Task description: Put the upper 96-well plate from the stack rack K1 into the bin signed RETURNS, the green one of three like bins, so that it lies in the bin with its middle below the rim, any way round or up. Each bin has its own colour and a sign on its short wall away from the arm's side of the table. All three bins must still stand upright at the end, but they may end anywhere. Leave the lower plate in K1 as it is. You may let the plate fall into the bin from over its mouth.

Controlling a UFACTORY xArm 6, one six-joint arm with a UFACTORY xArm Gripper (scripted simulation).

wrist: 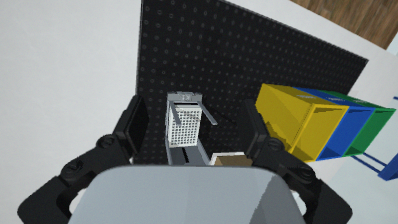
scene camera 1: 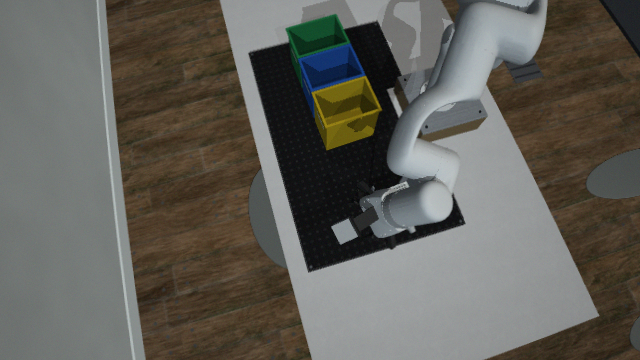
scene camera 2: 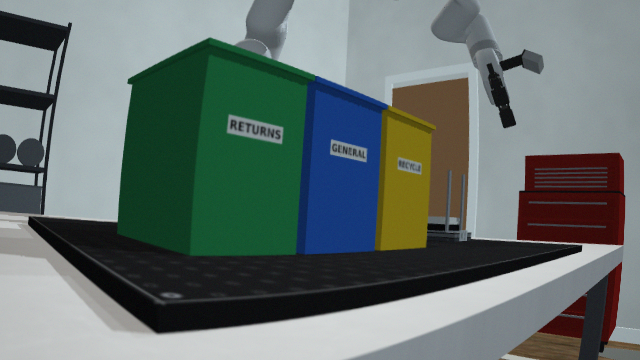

Scene:
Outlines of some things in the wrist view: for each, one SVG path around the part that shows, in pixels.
My gripper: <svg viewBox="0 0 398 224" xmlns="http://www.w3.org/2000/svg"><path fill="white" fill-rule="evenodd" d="M17 210L17 215L23 224L347 224L353 214L350 205L323 180L318 179L314 170L308 164L287 152L281 140L270 136L264 119L258 113L252 98L245 98L242 101L236 120L244 155L246 155L247 159L253 161L251 166L132 165L130 159L131 157L136 157L137 153L140 152L149 124L149 116L144 98L140 95L132 97L126 111L122 112L112 134L103 135L97 140L96 147L68 162L62 168L60 175L55 175L27 197ZM291 190L296 191L306 205L306 212L303 216ZM86 189L72 214L69 210L71 202L79 195L78 193L82 189Z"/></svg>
A white 96-well plate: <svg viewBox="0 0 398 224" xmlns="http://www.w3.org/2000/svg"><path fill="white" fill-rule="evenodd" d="M170 107L169 147L197 145L202 109L199 105L175 105L182 126L176 126Z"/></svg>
A green returns bin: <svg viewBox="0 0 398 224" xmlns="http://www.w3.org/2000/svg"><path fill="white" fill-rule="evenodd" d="M319 90L366 107L376 108L342 157L363 154L397 110L375 105L338 92L333 94L328 91Z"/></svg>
A yellow recycle bin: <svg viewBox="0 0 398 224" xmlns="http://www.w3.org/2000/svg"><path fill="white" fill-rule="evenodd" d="M262 83L255 105L258 113L261 113L271 137L281 140L287 152L292 153L292 155L305 163L315 162L349 106L334 105L335 103L290 86Z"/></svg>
A blue general bin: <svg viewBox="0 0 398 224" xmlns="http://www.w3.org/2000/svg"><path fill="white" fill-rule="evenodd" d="M293 87L335 104L349 106L315 161L341 158L376 109L374 107L364 107L315 89Z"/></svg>

